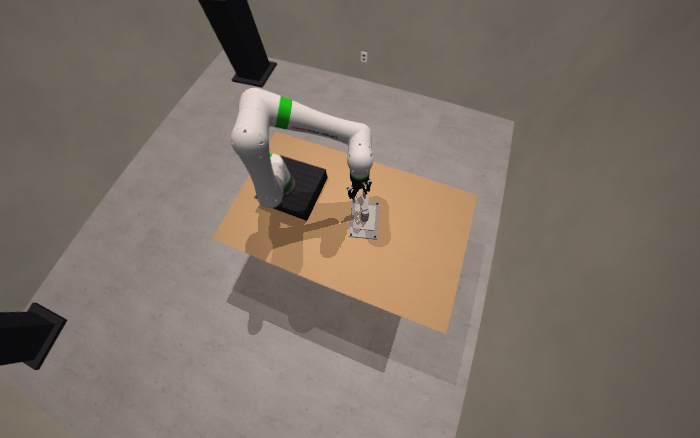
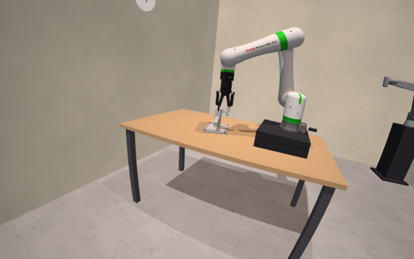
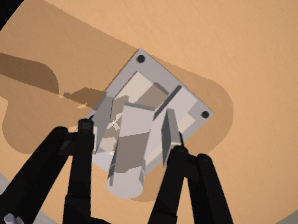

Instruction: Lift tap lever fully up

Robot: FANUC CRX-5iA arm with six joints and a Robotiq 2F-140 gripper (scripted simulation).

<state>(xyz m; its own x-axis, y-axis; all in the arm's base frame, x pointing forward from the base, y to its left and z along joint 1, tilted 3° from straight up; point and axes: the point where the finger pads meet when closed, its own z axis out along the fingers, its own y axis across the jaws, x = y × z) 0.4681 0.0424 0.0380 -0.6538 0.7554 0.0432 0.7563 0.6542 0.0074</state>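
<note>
The tap lever lies 2 cm ahead of my hand and 3 cm to the right of it.
</note>
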